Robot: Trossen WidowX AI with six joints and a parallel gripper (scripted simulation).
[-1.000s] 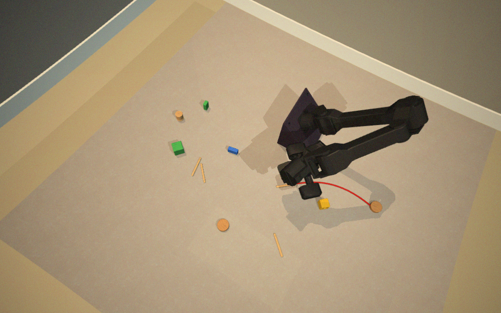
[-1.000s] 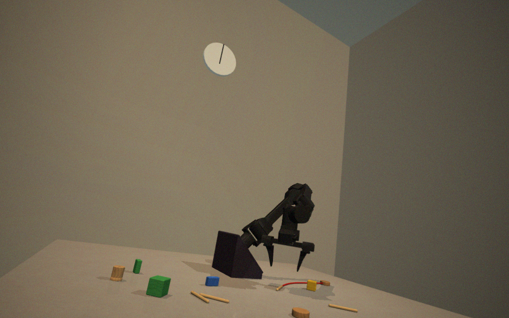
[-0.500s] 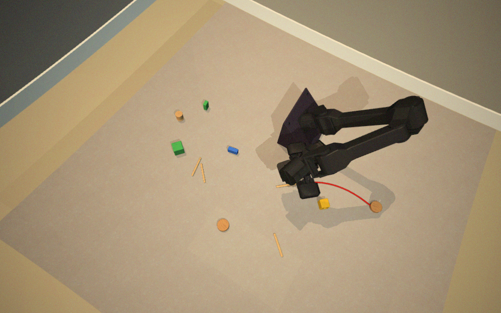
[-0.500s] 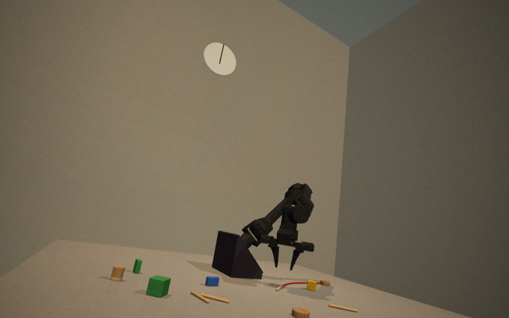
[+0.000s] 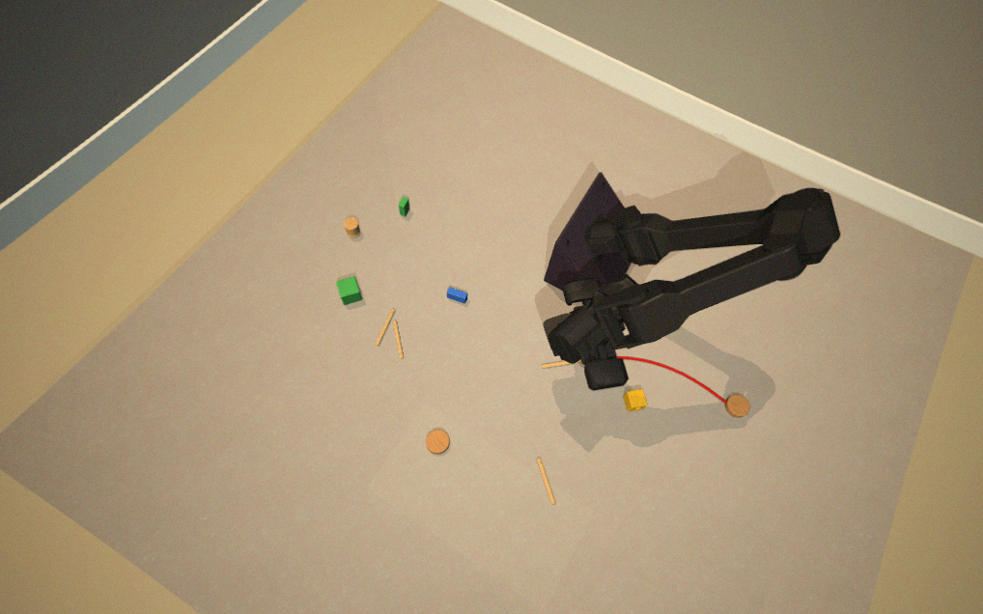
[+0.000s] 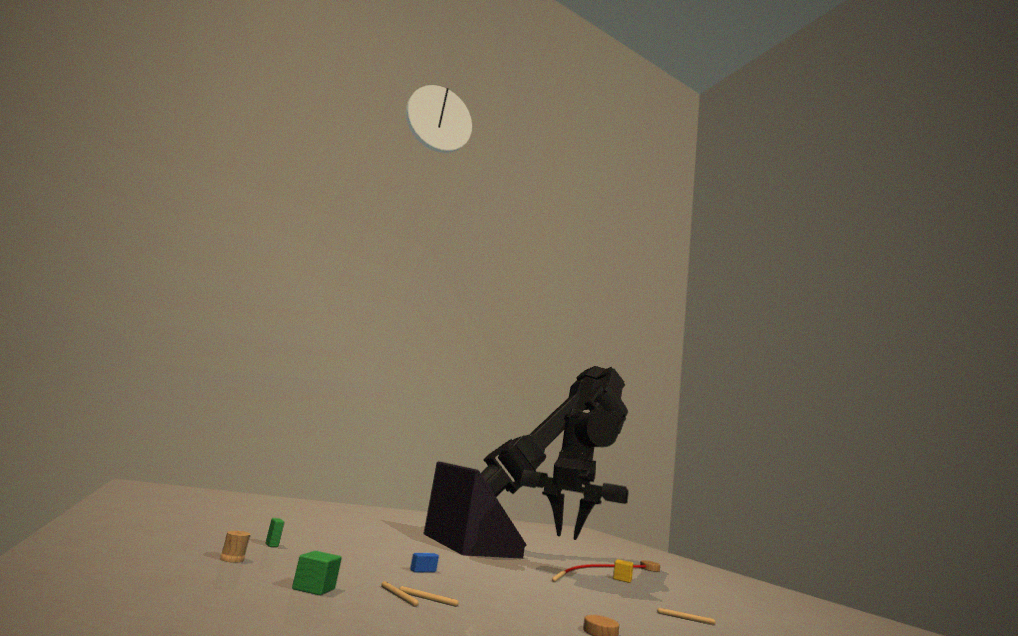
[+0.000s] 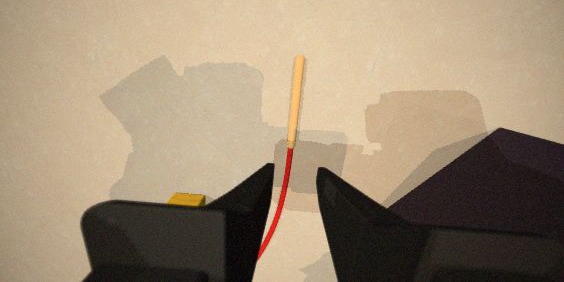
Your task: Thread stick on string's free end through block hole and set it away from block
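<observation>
My gripper tip is now 6 cm above the thin stick, 1 cm to the left of it and 1 cm short of it. From my gripper tip the other things lie so: green cube (42 cm to the right, 15 cm ahead, 4 cm below); then blue block (26 cm to the right, 5 cm below, 3 cm ahead); then yellow wooden block (12 cm to the left, 5 cm below, 1 cm ahead).
</observation>
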